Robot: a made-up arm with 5 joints.
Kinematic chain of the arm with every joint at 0, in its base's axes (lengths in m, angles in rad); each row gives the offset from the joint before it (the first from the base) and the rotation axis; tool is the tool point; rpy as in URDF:
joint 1: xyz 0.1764 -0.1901 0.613 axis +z
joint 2: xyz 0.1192 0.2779 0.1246 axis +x
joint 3: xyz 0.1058 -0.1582 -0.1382 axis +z
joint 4: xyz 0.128 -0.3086 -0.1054 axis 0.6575 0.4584 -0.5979
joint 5: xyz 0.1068 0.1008 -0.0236 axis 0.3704 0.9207 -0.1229
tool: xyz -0.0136 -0.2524 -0.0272 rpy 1.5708 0 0
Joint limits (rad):
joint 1: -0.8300..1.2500
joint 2: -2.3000..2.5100
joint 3: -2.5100..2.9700
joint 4: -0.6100..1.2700
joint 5: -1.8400..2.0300
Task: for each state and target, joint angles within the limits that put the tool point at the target. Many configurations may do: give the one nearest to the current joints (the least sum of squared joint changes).
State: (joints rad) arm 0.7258 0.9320 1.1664 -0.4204 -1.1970
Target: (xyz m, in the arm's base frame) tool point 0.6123 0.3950 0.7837
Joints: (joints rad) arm 0.3099 1.1919 1.6142 -0.5433 -1.1870
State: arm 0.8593 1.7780 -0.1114 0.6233 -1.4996
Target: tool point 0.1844 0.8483 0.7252
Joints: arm 0.6414 2.5100 0.6559 0.8734 -1.0760
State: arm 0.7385 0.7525 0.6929 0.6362 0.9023
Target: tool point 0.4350 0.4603 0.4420
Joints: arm 0.4509 0.9754 1.5894 1.1726 1.4048
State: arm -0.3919 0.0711 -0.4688 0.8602 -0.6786
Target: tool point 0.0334 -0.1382 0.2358
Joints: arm -0.4125 0.4034 -1.1751 0.8783 -0.7070
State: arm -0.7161 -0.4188 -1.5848 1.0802 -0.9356
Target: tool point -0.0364 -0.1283 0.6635
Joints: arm -0.8187 -1.1814 -1.9371 1.2700 -0.5479
